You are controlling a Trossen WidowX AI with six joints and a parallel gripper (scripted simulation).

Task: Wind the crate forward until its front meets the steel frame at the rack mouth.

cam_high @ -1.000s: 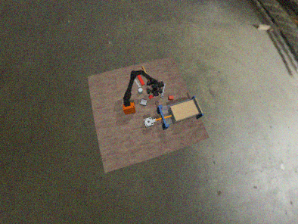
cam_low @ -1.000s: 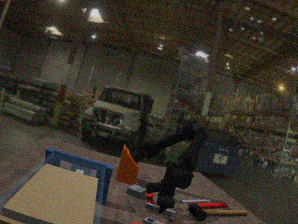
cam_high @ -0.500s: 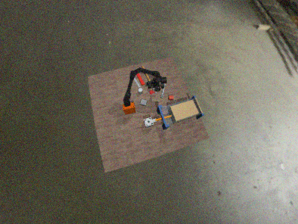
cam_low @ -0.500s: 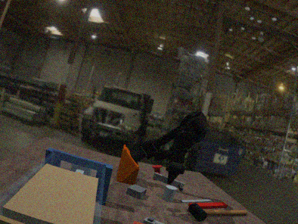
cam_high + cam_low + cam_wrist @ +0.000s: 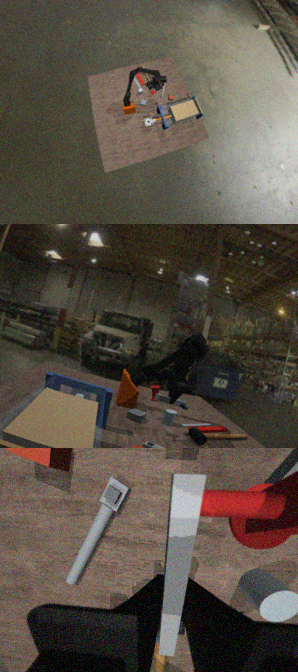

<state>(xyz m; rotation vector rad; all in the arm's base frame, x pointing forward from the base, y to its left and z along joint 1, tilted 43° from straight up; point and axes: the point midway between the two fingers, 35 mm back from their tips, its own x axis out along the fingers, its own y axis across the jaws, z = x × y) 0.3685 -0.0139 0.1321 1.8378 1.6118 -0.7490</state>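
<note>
Right now the winch handle is 10 mm behind my gripper tip, 20 mm to the right of it and 10 mm above it. Also, from my gripper tip: grey block 170 mm behind, 70 mm to the right, 150 mm below; then red knob 40 mm behind, 50 mm to the right, 20 mm above; then thin grey bar 160 mm behind, 260 mm to the left, 160 mm below.
</note>
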